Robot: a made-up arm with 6 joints.
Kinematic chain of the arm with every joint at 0, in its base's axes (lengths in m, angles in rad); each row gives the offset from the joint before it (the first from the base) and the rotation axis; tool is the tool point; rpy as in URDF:
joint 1: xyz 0 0 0.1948 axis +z
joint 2: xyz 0 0 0 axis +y
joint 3: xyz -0.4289 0 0.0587 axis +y
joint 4: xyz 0.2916 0 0.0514 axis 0.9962 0 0.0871
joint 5: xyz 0 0 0 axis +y
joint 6: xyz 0.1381 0 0.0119 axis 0.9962 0 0.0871
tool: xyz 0 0 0 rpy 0 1.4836 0
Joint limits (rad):
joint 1: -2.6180..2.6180
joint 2: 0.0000..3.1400
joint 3: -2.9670..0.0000
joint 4: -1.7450..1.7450
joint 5: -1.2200..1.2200
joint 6: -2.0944..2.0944
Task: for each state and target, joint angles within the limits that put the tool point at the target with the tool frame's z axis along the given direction. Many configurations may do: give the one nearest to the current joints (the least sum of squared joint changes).
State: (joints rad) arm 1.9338 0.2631 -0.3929 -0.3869 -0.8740 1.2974
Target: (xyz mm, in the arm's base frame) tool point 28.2 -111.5 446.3 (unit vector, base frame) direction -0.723 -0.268 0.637
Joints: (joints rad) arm 2.6161 0.0154 -0.1781 -0.8757 -0.8851 1.2974
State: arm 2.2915 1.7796 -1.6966 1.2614 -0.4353 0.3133
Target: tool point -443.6 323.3 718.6 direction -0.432 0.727 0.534
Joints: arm 2.6159 1.7903 -1.7652 0.7020 -0.6918 0.3133
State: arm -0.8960 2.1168 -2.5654 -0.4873 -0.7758 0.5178
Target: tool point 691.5 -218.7 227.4 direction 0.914 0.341 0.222
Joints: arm -0.4399 2.5642 -1.7238 -0.8378 -1.2182 0.5178
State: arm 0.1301 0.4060 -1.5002 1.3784 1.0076 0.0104
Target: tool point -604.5 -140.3 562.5 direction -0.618 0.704 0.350
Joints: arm 0.4300 0.0019 -1.8986 1.6875 1.1282 0.0104
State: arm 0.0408 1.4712 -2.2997 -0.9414 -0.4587 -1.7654
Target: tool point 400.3 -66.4 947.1 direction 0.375 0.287 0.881
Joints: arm -0.2956 1.9094 -2.7099 -0.8419 -0.5407 -1.7654
